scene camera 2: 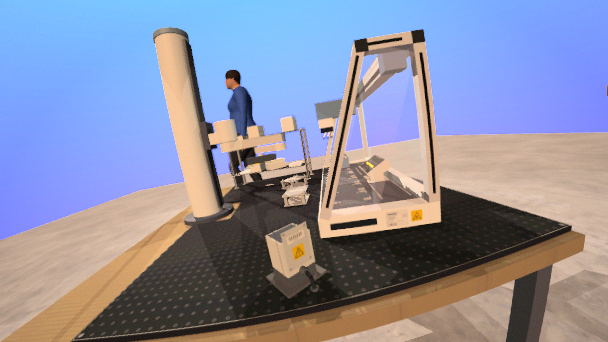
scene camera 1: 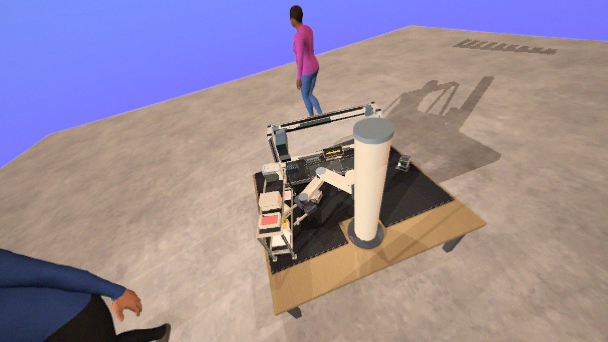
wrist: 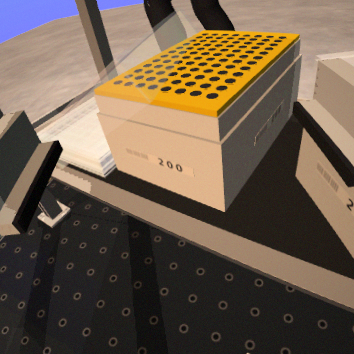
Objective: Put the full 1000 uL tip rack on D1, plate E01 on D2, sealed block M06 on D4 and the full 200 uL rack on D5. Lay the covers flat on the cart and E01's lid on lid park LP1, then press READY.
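My gripper is open, its fingers wide apart in front of the lower shelf of the cart. In the wrist view an orange-topped rack marked 200 stands upright on that shelf, beyond the fingers; its top holes look dark. A clear sheet slants across its left side. A second rack is partly hidden by the right finger. A red-topped box, a beige box and a clear-topped box stand on the cart's top. E01 and M06 cannot be identified.
A white stack lies left of the 200 rack. The framed deck machine stands beyond the arm. Small stands are near the machine. A box with a warning label is at the table's far end.
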